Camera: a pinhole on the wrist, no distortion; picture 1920 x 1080 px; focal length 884.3 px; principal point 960.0 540.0 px. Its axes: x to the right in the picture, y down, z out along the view. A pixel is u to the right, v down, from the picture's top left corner.
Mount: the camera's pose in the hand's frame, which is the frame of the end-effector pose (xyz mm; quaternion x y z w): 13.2 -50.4 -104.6 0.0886 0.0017 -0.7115 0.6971
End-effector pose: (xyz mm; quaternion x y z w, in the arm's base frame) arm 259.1 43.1 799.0 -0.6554 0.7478 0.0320 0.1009
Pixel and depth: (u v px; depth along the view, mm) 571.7 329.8 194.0
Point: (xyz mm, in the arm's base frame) 265.0 115.2 719.1
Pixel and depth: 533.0 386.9 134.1
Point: 268.2 73.6 772.0
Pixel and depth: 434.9 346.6 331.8
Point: 193.0 195.5 575.7
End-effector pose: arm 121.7 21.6 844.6 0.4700 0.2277 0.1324 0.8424
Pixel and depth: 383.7 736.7 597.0
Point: 463.8 -212.7 1293.0
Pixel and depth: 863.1 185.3 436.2
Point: 95.4 -326.2 995.6
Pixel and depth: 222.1 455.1 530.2
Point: 272.7 -194.4 1357.8
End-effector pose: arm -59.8 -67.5 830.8 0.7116 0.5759 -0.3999 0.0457
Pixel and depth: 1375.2 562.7 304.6
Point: -349.5 -98.7 813.4
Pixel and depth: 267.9 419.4 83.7
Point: -48.4 -67.0 844.1
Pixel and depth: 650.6 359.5 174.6
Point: -106.3 -134.8 814.0
